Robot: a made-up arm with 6 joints. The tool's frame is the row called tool. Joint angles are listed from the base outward.
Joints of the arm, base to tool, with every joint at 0 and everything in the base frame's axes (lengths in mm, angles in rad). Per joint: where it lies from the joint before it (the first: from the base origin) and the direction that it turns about. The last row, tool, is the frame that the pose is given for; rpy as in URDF.
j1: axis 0 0 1 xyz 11.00 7.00 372.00
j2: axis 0 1 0 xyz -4.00 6.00 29.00
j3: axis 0 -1 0 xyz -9.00 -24.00 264.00
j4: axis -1 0 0 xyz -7.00 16.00 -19.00
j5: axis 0 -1 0 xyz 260.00 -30.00 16.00
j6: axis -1 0 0 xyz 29.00 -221.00 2.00
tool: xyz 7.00 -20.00 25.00 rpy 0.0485 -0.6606 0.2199
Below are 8 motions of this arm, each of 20 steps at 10 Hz.
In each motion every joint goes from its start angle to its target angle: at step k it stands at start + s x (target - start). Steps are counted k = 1, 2, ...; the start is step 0. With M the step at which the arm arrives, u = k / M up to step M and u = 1 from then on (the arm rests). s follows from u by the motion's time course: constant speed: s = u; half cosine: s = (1 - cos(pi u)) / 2; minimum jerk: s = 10 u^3 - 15 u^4 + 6 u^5.
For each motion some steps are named. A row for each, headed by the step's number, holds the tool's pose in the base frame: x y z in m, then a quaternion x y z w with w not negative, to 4 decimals.
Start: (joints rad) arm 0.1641 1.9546 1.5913 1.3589 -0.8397 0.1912
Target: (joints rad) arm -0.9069 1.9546 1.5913 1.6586 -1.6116 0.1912
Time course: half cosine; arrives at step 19
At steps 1, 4, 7, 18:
1: 0.6216 0.0546 0.4311 -0.6009 0.2634 0.2088 0.7252
4: 0.6226 -0.0058 0.4320 -0.5960 0.3209 0.1437 0.7219
7: 0.6067 -0.1228 0.4338 -0.5714 0.4303 0.0164 0.6986
18: 0.3814 -0.4597 0.4418 -0.3418 0.7348 -0.3801 0.4459

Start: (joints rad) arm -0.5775 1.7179 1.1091 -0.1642 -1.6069 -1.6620
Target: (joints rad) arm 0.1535 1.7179 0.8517 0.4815 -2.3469 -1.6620
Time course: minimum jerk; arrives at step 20
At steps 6, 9, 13, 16, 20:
6: 0.2556 -0.4199 0.1924 0.2418 0.4072 -0.8282 0.2997
9: 0.3424 -0.3754 0.2234 0.0657 0.4614 -0.8105 0.3548
13: 0.4629 -0.2634 0.2623 -0.2011 0.4615 -0.7606 0.4099
16: 0.5112 -0.1870 0.2771 -0.3268 0.4263 -0.7286 0.4250
20: 0.5244 -0.1593 0.2811 -0.3659 0.4099 -0.7175 0.4281

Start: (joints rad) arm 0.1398 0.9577 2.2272 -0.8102 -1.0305 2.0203
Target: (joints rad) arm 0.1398 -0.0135 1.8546 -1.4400 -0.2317 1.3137
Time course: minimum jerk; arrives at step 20
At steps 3, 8, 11, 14, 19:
3: 0.4876 -0.0714 0.7821 -0.5749 -0.5153 0.4277 0.4703
8: 0.4096 -0.0600 0.8819 -0.4406 -0.6810 0.3438 0.4732
11: 0.3141 -0.0523 0.9556 -0.2765 -0.8096 0.2902 0.4289
14: 0.2179 -0.0459 1.0000 -0.1136 -0.8887 0.2662 0.3555
19: 0.1504 -0.0408 1.0178 -0.0015 -0.9195 0.2625 0.2926

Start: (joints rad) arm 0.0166 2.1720 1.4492 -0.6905 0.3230 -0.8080
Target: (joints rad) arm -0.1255 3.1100 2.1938 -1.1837 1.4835 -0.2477
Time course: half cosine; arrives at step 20
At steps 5, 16, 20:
5: 0.2862 -0.2278 -0.0977 0.5413 -0.2917 -0.3446 0.7093
16: -0.0146 -0.1600 -0.2024 0.1648 -0.5762 -0.4709 0.6474
20: -0.0540 -0.1422 -0.2040 0.1000 -0.5908 -0.4912 0.6321

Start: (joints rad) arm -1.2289 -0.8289 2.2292 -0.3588 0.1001 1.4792
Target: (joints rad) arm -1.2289 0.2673 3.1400 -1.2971 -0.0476 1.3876
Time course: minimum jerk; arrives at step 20
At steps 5, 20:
5: -0.3564 0.3656 0.7038 0.6919 0.5600 0.2132 0.4028
20: -0.1404 0.1248 0.9564 0.6773 0.7122 -0.1387 0.1214

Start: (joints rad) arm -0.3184 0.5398 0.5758 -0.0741 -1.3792 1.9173
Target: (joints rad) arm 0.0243 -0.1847 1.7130 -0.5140 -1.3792 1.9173
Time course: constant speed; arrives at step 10
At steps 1, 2, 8, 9, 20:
1: 0.3199 -0.3115 0.6403 -0.3762 0.2547 0.6086 0.6505
2: 0.3131 -0.2941 0.6906 -0.4412 0.1852 0.5843 0.6555
8: 0.1166 -0.1938 0.9304 -0.7120 -0.2788 0.3746 0.5244
9: 0.0612 -0.1846 0.9504 -0.7342 -0.3525 0.3281 0.4787
20: 0.0016 -0.1791 0.9621 -0.7495 -0.4220 0.2781 0.4276

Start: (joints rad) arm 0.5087 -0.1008 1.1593 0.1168 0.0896 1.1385
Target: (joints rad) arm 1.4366 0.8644 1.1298 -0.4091 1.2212 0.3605
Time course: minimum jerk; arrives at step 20
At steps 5, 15, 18, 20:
5: 0.1903 -0.1574 0.9431 -0.2895 -0.8096 0.0811 0.5042
15: 0.3646 0.3489 0.6378 0.4523 -0.7183 0.2672 0.4561
18: 0.3355 0.3986 0.5815 0.5173 -0.6774 0.2680 0.4491
20: 0.3324 0.4027 0.5763 0.5228 -0.6736 0.2679 0.4485

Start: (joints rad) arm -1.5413 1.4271 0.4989 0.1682 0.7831 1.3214
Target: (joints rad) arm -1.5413 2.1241 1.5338 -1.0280 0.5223 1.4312
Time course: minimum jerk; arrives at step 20
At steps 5, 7, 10, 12, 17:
5: -0.2058 -0.4619 0.2584 -0.4676 0.2683 -0.2963 0.7884
7: -0.2142 -0.4442 0.2176 -0.4403 0.2592 -0.3635 0.7790
10: -0.2128 -0.4064 0.1287 -0.3754 0.2212 -0.4879 0.7563
12: -0.1978 -0.3814 0.0659 -0.3244 0.1802 -0.5634 0.7382
17: -0.1522 -0.3477 -0.0281 -0.2355 0.0925 -0.6621 0.7054

